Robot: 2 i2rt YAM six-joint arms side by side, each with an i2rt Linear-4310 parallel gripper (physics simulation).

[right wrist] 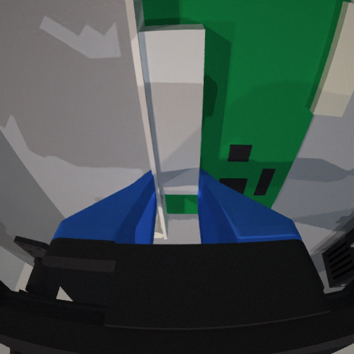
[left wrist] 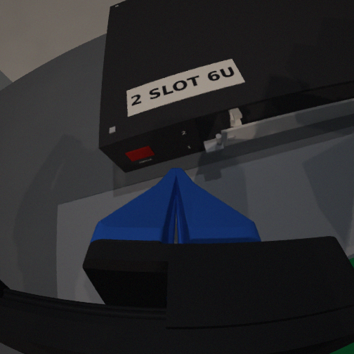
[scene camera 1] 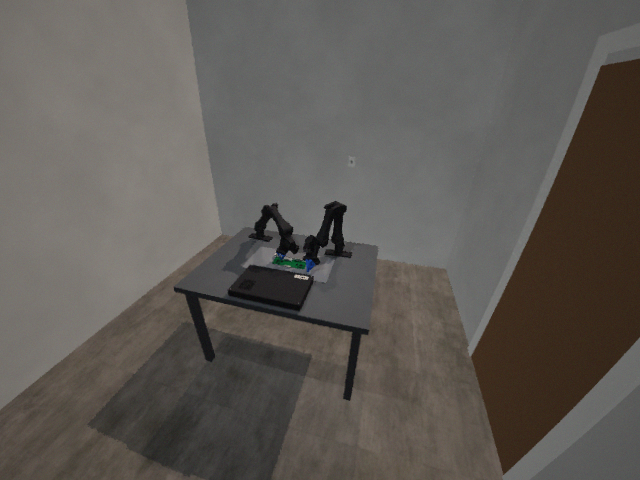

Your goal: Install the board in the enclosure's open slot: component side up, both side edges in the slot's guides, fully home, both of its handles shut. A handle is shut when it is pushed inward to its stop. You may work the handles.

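Places are measured from the left arm's base along level axes (x ahead, y left, z up), in centimetres.
Pixels of known places: left gripper, between the fingertips: (scene camera 1: 307, 271); right gripper, between the fingertips: (scene camera 1: 281, 258); left arm's base, origin of its link: (scene camera 1: 338, 253); right arm's base, origin of its link: (scene camera 1: 260, 237).
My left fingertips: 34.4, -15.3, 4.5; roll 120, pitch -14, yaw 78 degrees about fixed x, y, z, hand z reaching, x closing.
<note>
For each thing: its top centre in the pictures, then the offset to it from my left fingertips, as dx, dy, dz. "*": a spot on its surface instead. Level surfaces: height alone.
- black enclosure, centre of its top: (scene camera 1: 272, 281) +16.0, -17.4, +0.6
- board, a spot on its surface: (scene camera 1: 289, 262) * -12.3, -16.4, -3.5
- light mat, height of its surface: dz -4.3
- dark table, height of its surface: dz -4.4
The black enclosure (scene camera 1: 271, 288) (left wrist: 280, 45) lies flat near the table's front edge, with its slotted side facing the arms. A pale front panel (left wrist: 295, 119) runs along that side, with a small light handle (left wrist: 214, 145) at its left end in the left wrist view. The board (scene camera 1: 289, 262) (right wrist: 270, 65) is green, with its component side up. My right gripper (scene camera 1: 280, 256) (right wrist: 176, 177) is shut on the board at the pale block beside its front panel. My left gripper (scene camera 1: 309, 266) (left wrist: 175, 176) is shut and empty, near the enclosure's labelled end.
A light mat (scene camera 1: 320, 274) (left wrist: 75, 225) lies on the dark table (scene camera 1: 346, 299) between the arms and the enclosure. The enclosure's label (left wrist: 185, 87) reads "2 SLOT 6U", and a red patch (left wrist: 139, 153) marks its end. The two grippers are close together over the mat.
</note>
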